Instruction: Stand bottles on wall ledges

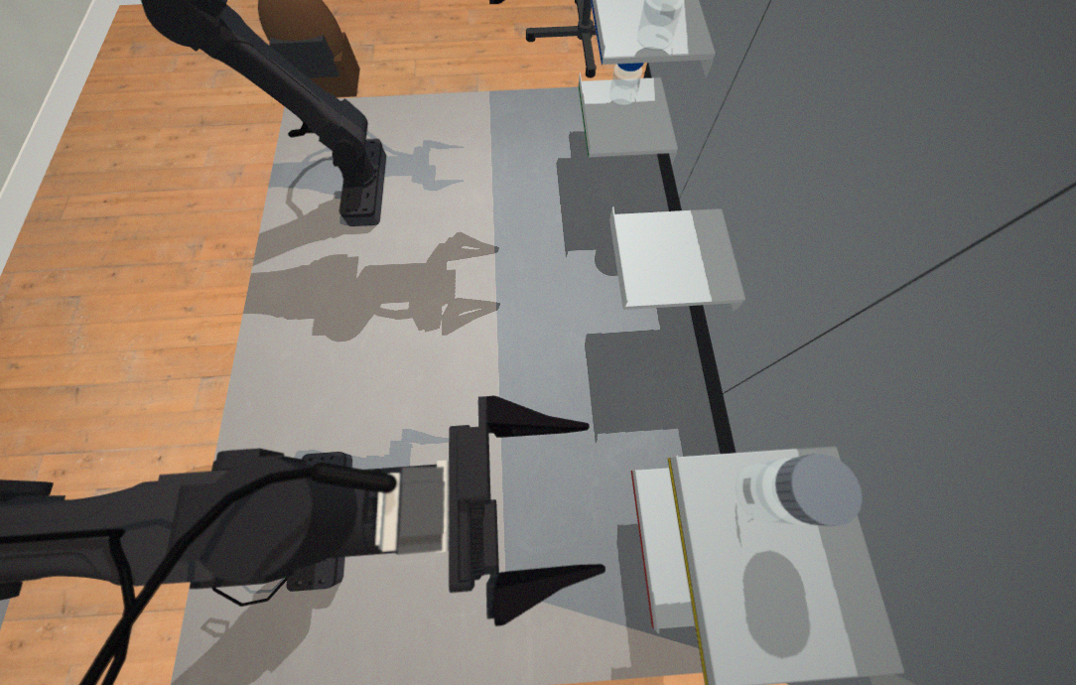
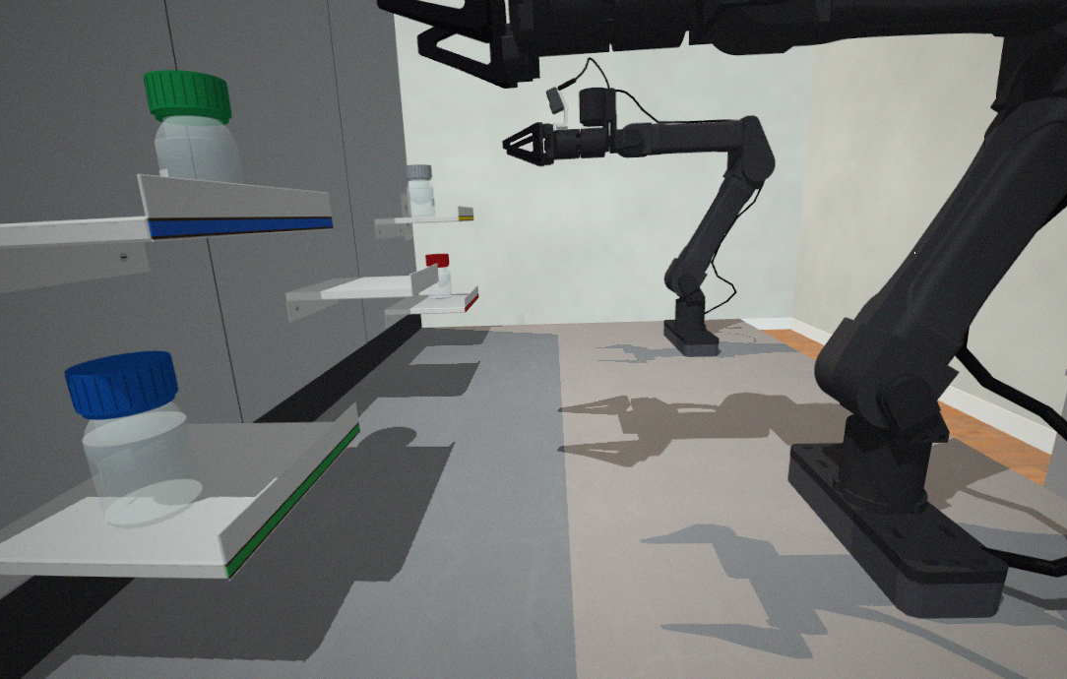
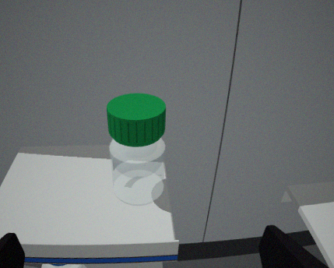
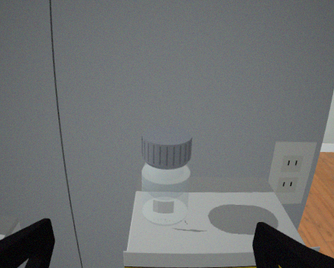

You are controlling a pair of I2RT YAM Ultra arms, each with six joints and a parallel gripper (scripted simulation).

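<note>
The grey-capped bottle lies 190 mm ahead of my right hand and 80 mm below it. From my right hand the other things lie so: green-capped bottle: 670 mm to the left, 180 mm ahead, 80 mm below; then blue-capped bottle: 780 mm to the left, 280 mm below, 180 mm ahead.
</note>
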